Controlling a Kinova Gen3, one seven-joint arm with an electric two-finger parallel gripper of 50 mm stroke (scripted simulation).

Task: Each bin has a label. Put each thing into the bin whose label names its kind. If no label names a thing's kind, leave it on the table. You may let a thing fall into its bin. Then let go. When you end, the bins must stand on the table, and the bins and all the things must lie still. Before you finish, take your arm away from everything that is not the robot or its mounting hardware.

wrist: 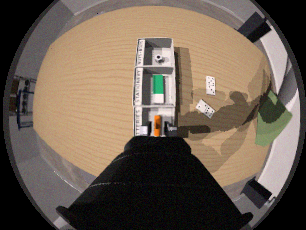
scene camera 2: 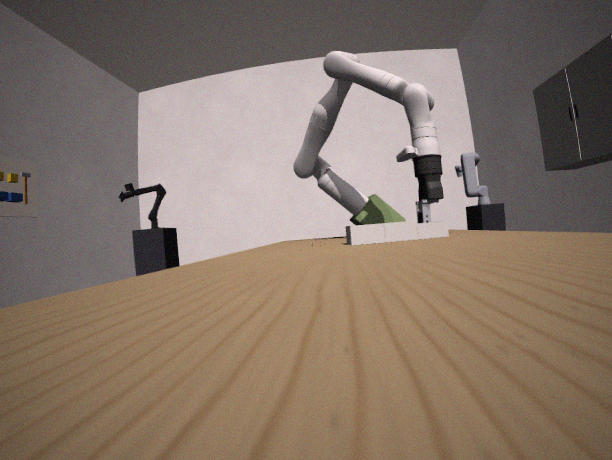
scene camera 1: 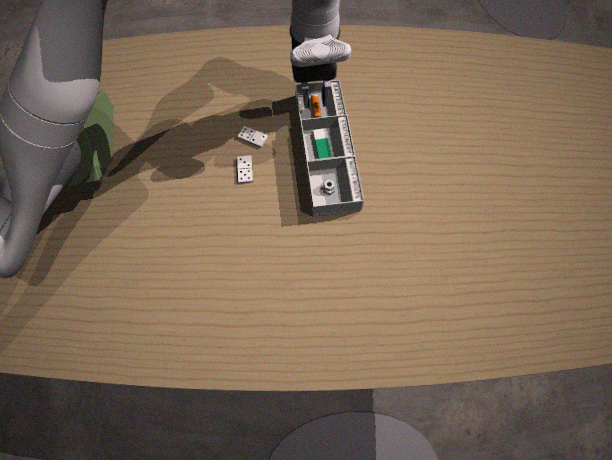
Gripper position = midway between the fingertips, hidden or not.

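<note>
A grey bin (scene camera 1: 343, 170) is part of the scene, and the wrist view shows the bin (wrist: 145, 67) as well, as does scene camera 2, with the bin (scene camera 2: 410, 230). The robot's gripper (scene camera 2: 424, 225) is visible too; scene camera 1 gives another sight of the gripper (scene camera 1: 315, 102), and so does the wrist view, with the gripper (wrist: 158, 126).
</note>
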